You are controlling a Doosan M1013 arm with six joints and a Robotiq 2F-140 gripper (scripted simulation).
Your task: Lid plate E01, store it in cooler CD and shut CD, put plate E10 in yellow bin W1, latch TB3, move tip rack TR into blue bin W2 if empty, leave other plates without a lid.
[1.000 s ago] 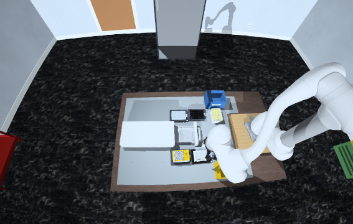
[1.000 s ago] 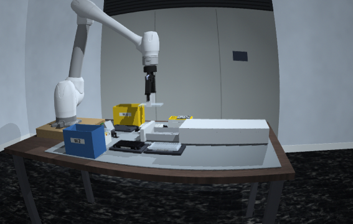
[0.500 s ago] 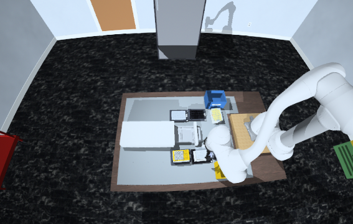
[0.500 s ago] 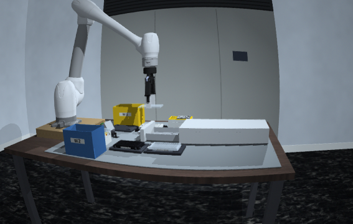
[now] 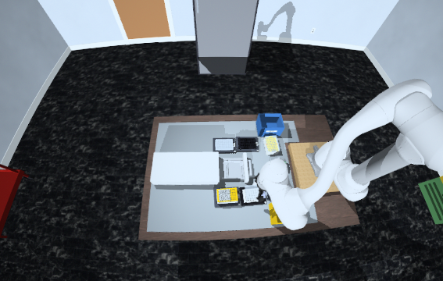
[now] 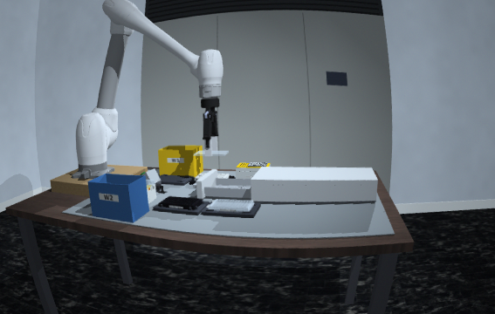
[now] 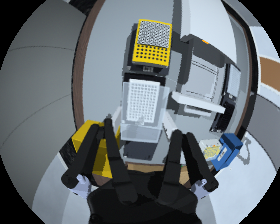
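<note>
Now: hand 120 mm above the white well plate. From my hand the other things lie so: black nest 130 mm below; then yellow tip rack TR 160 mm ahead, 40 mm to the right, 80 mm below; then grey plate lid 20 mm below.
</note>
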